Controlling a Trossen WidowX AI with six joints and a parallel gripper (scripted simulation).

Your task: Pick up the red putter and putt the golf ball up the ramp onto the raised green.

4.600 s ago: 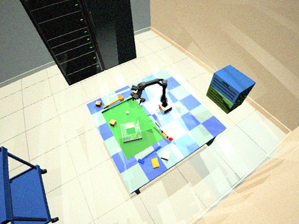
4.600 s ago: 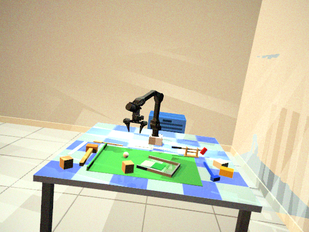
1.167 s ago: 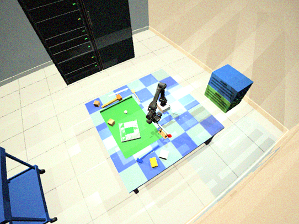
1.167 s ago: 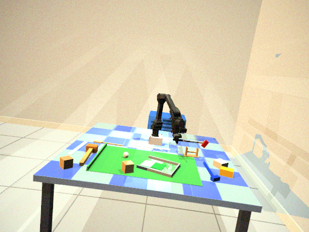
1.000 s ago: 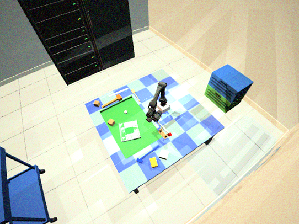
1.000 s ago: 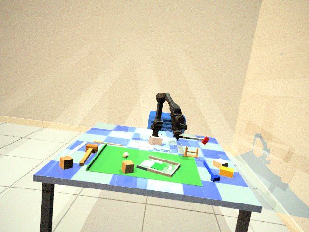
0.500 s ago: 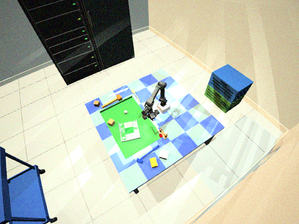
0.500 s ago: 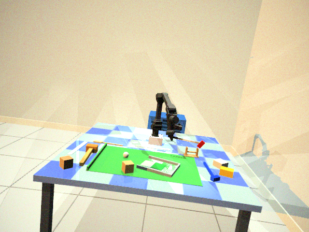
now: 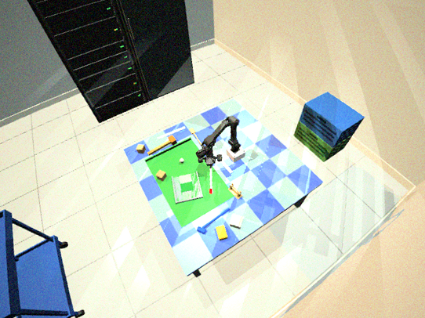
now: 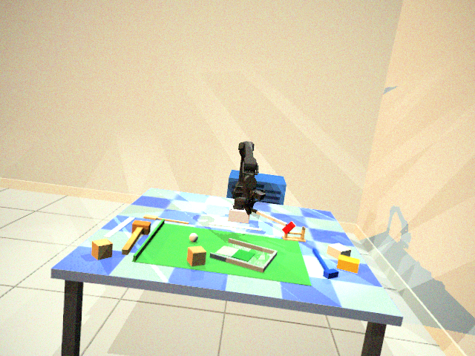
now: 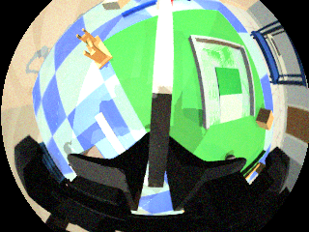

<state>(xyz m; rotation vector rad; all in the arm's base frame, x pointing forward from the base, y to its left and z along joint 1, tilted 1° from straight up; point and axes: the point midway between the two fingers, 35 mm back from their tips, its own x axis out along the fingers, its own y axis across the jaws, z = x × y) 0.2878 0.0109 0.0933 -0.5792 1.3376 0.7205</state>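
The red putter lies 7 cm ahead of my gripper tip, 9 cm to the left of it and 1 cm above it. Round my gripper tip: white golf ball: 11 cm ahead, 28 cm to the right, 10 cm below; then small wooden rack: 2 cm behind, 26 cm to the left, 9 cm below; then blue tool: 27 cm ahead, 32 cm to the left, 11 cm below.
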